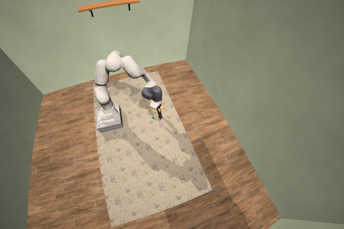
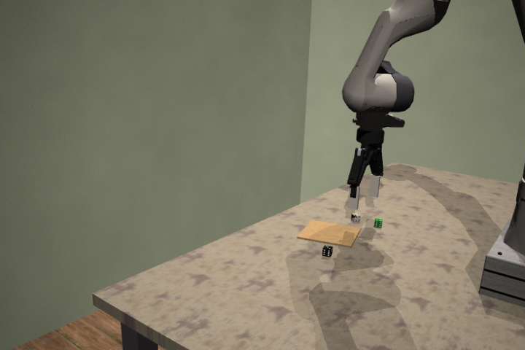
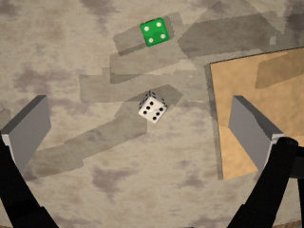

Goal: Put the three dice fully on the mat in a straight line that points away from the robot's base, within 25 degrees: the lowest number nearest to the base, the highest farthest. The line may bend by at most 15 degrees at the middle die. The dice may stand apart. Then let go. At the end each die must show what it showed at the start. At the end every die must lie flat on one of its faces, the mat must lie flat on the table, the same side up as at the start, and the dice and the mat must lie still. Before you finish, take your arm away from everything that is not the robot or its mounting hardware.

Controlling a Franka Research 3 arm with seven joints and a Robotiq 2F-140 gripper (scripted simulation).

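Now: hand 10 mm short of the white die, 10 mm to the right of it and 60 mm above it. Also, from my hand: tan mat: 30 mm ahead, 150 mm to the left, 60 mm below; then green die: 50 mm behind, 10 mm to the left, 60 mm below; then black die: 30 mm behind, 280 mm to the left, 60 mm below.
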